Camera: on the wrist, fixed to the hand. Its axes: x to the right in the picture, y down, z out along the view.
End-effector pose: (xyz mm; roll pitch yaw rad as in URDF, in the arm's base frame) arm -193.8 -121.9 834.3 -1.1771 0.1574 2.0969
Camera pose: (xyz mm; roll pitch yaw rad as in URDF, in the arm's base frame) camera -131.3 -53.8 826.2 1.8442 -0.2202 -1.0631
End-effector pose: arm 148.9 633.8 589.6 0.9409 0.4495 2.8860
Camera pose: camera 142.6 584.7 511.2 -0.3069 -0.4312 -0.1862
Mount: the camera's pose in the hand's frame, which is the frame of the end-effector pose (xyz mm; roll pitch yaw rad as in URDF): 28.4 -30.4 -82.9 0.6626 -0.0407 -3.0904
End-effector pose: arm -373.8 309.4 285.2 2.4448 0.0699 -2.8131
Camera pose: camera -378.8 226.8 327.2 -1.7807 -0.0058 0.3154
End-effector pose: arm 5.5 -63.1 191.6 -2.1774 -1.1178 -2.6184
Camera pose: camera 25.6 7.1 248.8 2.7184 1.0951 0.3861
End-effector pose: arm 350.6 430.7 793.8 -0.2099 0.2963 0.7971
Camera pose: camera 388.0 401.7 714.0 0.8596 -0.3465 -2.3003
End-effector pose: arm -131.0 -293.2 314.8 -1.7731 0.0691 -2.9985
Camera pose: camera -172.9 -223.4 359.2 2.4413 -0.1109 0.0926
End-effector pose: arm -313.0 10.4 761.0 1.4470 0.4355 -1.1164
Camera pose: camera -238.6 37.0 712.4 -0.8036 -0.3893 2.0757
